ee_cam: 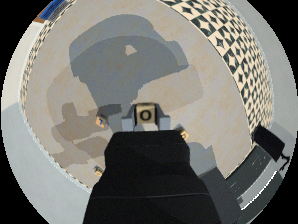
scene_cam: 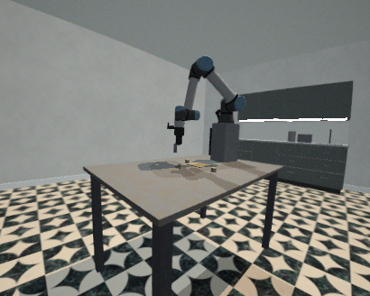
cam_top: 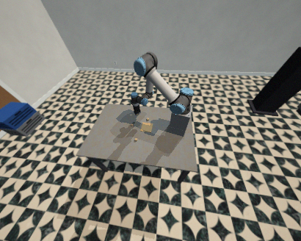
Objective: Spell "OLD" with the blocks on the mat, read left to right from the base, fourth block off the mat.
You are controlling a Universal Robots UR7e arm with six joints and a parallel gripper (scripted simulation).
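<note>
My hand is 16 cm past the tan mat, 11 cm to the right of it and 11 cm above it.
</note>
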